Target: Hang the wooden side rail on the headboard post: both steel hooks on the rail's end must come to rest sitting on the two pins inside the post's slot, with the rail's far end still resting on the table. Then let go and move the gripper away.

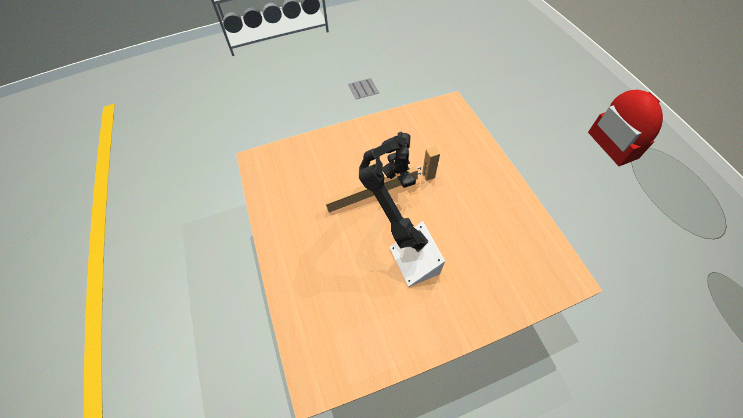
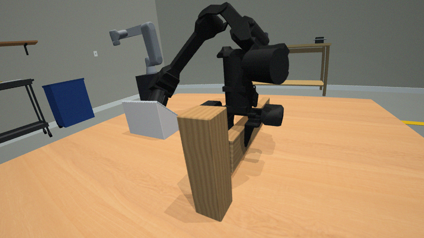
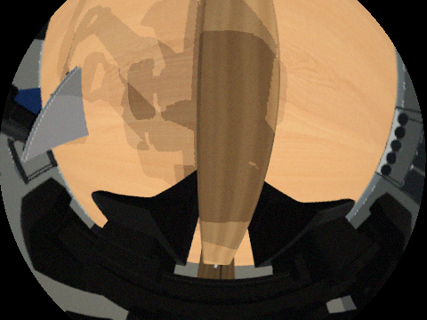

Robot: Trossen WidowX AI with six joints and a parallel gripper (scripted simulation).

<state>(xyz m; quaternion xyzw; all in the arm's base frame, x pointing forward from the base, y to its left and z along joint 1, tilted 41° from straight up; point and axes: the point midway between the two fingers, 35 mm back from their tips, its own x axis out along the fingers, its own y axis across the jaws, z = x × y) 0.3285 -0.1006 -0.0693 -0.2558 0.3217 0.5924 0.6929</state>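
Now: the headboard post 150 mm to the right of my gripper tip, 50 mm above it and 20 mm behind it.
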